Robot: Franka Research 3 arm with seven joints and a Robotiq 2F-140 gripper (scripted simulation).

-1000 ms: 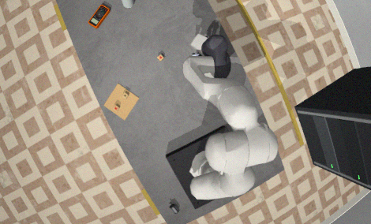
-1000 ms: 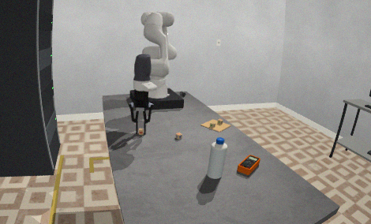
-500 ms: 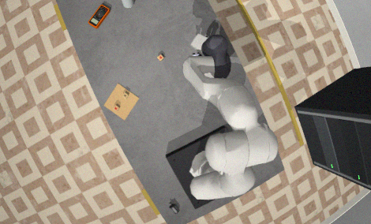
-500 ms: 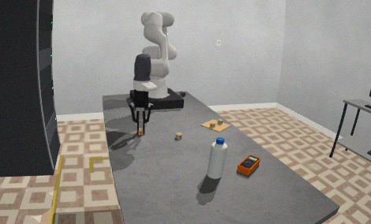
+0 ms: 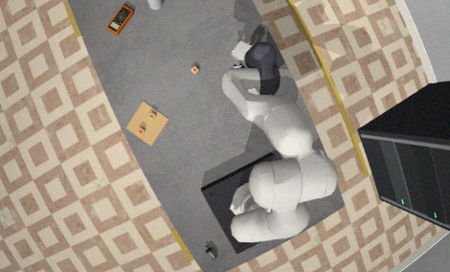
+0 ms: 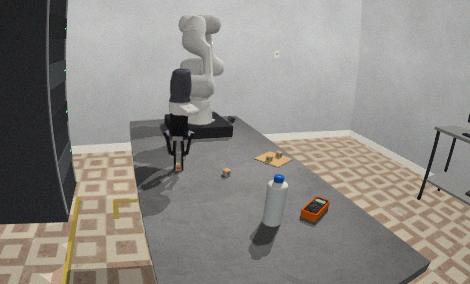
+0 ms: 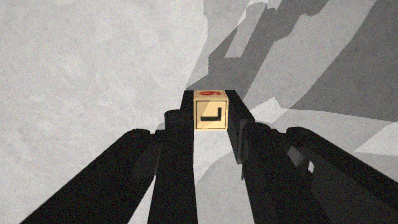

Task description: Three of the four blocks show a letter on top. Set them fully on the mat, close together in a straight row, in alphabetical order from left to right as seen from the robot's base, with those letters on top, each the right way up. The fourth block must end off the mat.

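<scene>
Right now my hand is 470 mm to the right of the tan mat, 30 mm above it and 20 mm past it. The rest, counted from my hand: white bottle 470 mm ahead, 210 mm to the left, 50 mm above; red k block 510 mm to the left, 30 mm behind, 20 mm below.
</scene>
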